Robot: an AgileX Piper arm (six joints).
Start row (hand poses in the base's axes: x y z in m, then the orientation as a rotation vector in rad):
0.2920 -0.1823 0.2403 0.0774 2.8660 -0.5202
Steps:
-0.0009 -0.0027 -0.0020 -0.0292 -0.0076 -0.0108
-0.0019 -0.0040 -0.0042 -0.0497 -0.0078 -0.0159
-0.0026 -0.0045 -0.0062 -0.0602 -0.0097 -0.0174
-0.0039 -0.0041 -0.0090 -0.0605 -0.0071 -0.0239
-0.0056 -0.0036 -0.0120 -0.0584 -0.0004 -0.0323
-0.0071 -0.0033 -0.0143 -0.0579 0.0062 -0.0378
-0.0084 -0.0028 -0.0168 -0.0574 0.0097 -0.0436
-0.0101 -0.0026 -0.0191 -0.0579 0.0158 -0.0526
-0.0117 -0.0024 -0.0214 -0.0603 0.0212 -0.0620
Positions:
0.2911 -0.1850 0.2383 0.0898 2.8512 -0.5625
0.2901 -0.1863 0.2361 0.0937 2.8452 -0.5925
0.2894 -0.1868 0.2341 0.0946 2.8402 -0.6073
0.2881 -0.1864 0.2313 0.1032 2.8432 -0.6096
0.2864 -0.1859 0.2283 0.1141 2.8511 -0.6096
0.2849 -0.1856 0.2260 0.1206 2.8581 -0.6114
0.2836 -0.1851 0.2235 0.1283 2.8622 -0.6125
0.2819 -0.1849 0.2212 0.1399 2.8686 -0.6163
0.2803 -0.1847 0.2189 0.1519 2.8738 -0.6227

